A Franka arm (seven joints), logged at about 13 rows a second.
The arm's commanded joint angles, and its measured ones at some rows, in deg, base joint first. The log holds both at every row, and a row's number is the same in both.
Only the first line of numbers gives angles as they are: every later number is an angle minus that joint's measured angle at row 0.
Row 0, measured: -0.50, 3.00, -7.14, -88.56, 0.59, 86.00, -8.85
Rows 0 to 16, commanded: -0.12, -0.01, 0.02, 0.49, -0.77, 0.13, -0.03; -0.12, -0.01, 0.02, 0.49, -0.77, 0.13, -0.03; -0.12, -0.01, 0.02, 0.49, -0.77, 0.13, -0.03; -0.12, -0.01, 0.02, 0.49, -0.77, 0.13, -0.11; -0.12, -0.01, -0.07, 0.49, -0.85, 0.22, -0.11; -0.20, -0.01, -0.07, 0.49, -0.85, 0.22, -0.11; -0.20, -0.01, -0.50, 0.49, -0.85, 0.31, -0.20; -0.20, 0.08, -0.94, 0.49, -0.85, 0.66, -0.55; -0.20, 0.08, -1.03, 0.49, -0.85, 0.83, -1.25; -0.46, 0.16, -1.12, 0.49, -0.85, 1.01, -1.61; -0.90, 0.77, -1.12, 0.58, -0.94, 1.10, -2.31; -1.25, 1.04, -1.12, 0.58, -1.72, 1.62, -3.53; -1.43, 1.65, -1.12, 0.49, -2.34, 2.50, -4.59; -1.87, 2.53, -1.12, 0.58, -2.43, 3.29, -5.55; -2.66, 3.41, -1.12, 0.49, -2.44, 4.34, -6.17; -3.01, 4.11, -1.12, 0.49, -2.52, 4.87, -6.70; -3.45, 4.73, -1.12, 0.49, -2.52, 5.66, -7.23
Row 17, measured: -2.61, 3.33, -1.11, -0.08, -1.70, 4.36, -5.61
